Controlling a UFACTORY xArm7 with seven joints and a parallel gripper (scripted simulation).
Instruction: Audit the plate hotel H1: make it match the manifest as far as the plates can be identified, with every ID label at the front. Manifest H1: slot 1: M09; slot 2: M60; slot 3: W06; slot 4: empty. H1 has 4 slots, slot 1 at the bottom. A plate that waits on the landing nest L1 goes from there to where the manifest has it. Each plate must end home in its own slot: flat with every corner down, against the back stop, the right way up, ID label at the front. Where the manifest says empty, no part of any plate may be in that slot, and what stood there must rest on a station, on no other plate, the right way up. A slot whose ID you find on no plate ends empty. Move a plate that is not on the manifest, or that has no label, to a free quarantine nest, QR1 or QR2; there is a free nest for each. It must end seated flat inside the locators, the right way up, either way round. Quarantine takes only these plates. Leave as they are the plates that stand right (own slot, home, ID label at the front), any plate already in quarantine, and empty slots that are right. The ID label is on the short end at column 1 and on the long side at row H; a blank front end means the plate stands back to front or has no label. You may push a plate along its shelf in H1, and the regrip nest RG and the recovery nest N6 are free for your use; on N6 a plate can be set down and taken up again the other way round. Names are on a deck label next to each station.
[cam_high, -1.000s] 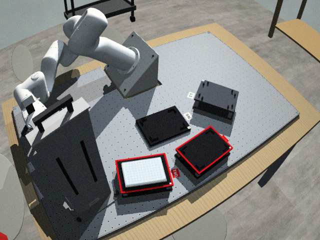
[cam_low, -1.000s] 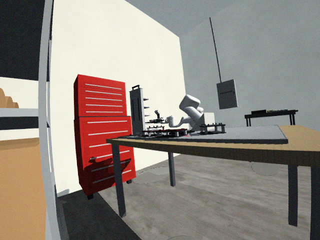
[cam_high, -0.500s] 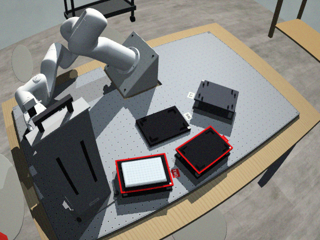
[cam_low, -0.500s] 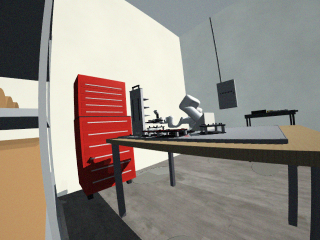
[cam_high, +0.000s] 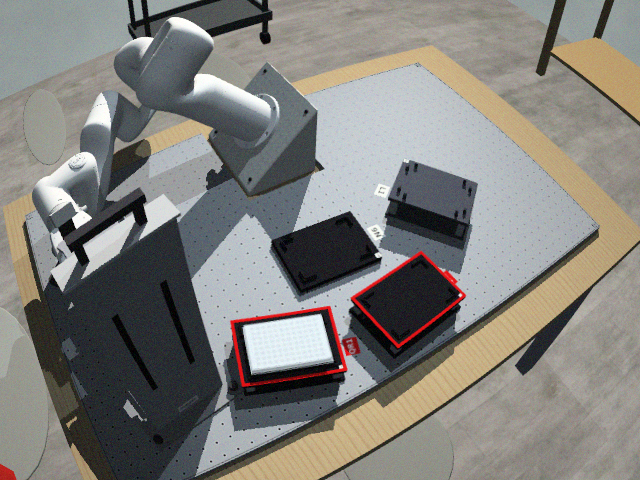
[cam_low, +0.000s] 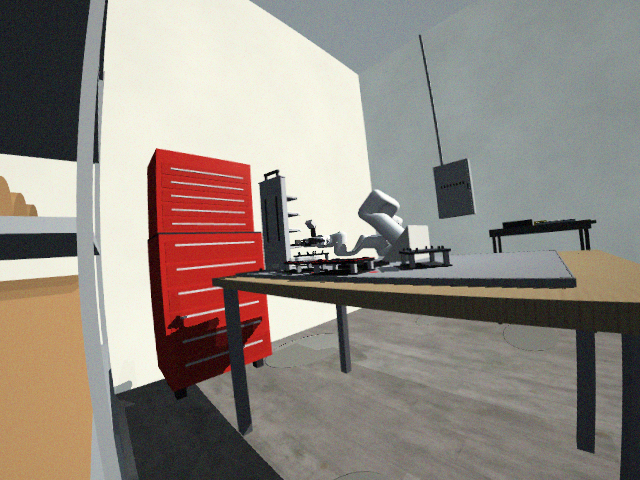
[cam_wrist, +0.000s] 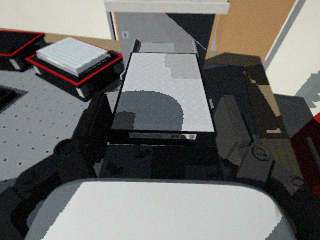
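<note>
My hand is 5 cm short of the dark-framed plate, 1 cm to the right of it and 2 cm above it. From my hand the other things lie so: handle: 19 cm ahead, 3 cm to the left, 32 cm above; then plate hotel H1: 19 cm ahead, 3 cm to the left, 8 cm above; then white well plate: 20 cm ahead, 22 cm to the left, 8 cm below.
</note>
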